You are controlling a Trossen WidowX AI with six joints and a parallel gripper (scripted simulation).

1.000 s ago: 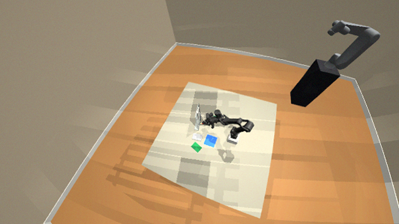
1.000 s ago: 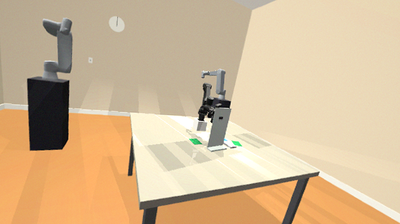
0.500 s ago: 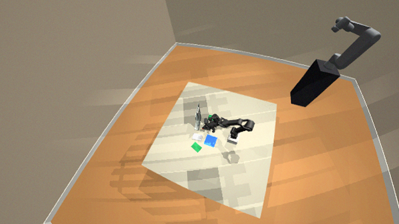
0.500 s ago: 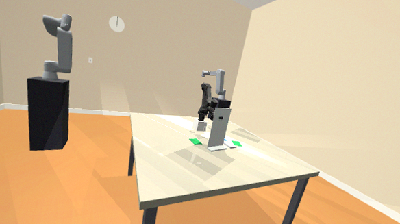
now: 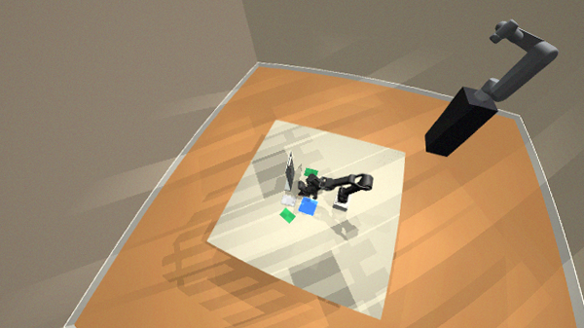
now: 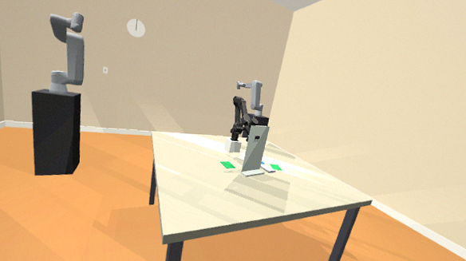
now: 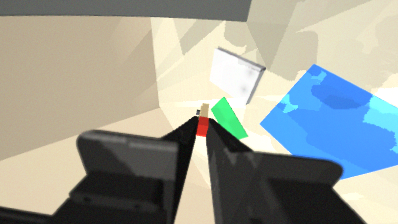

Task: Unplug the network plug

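The blue square is 140 mm below my gripper tip, 70 mm behind it and 20 mm to the left of it. From my gripper tip the other things lie so: green patch 140 mm to the left, 140 mm below, 50 mm ahead; network plug 10 mm ahead; upright grey panel 150 mm to the right, 120 mm ahead, 10 mm above.
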